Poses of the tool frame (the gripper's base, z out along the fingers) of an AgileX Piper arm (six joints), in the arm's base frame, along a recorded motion.
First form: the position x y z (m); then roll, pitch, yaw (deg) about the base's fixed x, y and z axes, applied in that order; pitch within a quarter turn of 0, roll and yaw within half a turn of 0.
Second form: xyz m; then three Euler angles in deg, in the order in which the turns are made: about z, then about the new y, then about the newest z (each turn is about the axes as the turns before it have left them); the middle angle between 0 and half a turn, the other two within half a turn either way. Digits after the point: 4 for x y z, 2 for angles.
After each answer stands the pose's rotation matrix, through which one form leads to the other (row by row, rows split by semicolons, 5 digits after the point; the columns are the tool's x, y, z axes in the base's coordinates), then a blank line. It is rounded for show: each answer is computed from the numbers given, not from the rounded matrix.
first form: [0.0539 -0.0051 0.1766 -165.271 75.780 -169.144]
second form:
[0.0539 -0.0051 0.1766 -4.32 103.74 -3.69]
-0.24125 0.05989 0.96861; -0.04627 0.99625 -0.07313; -0.96936 -0.06245 -0.23757

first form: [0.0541 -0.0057 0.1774 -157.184 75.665 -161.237]
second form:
[0.0541 -0.0057 0.1774 -4.71 103.19 -5.66]
-0.23443 0.05925 0.97033; -0.07964 0.99362 -0.07991; -0.96886 -0.09601 -0.22822

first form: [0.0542 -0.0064 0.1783 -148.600 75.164 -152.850]
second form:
[0.0542 -0.0064 0.1783 -5.12 102.62 -7.86]
-0.22784 0.05865 0.97193; -0.11684 0.98932 -0.08709; -0.96666 -0.13341 -0.21855

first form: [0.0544 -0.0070 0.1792 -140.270 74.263 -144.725]
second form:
[0.0544 -0.0070 0.1792 -5.53 102.04 -10.21]
-0.22142 0.05812 0.97344; -0.15663 0.98314 -0.09432; -0.96252 -0.17336 -0.20859

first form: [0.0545 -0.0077 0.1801 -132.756 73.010 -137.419]
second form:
[0.0545 -0.0077 0.1801 -5.93 101.44 -12.64]
-0.21516 0.05770 0.97487; -0.19772 0.97501 -0.10134; -0.95636 -0.21455 -0.19837

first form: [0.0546 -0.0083 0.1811 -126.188 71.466 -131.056]
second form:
[0.0546 -0.0083 0.1811 -6.31 100.82 -15.14]
-0.20877 0.05737 0.97628; -0.23969 0.96483 -0.10795; -0.94814 -0.25655 -0.18768

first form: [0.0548 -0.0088 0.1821 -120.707 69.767 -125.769]
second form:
[0.0548 -0.0088 0.1821 -6.64 100.17 -17.58]
-0.20215 0.05722 0.97768; -0.28061 0.95305 -0.11380; -0.93829 -0.29735 -0.17660

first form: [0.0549 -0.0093 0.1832 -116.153 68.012 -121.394]
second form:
[0.0549 -0.0093 0.1832 -6.91 99.50 -19.92]
-0.19504 0.05733 0.97912; -0.31960 0.94009 -0.11871; -0.92726 -0.33608 -0.16503

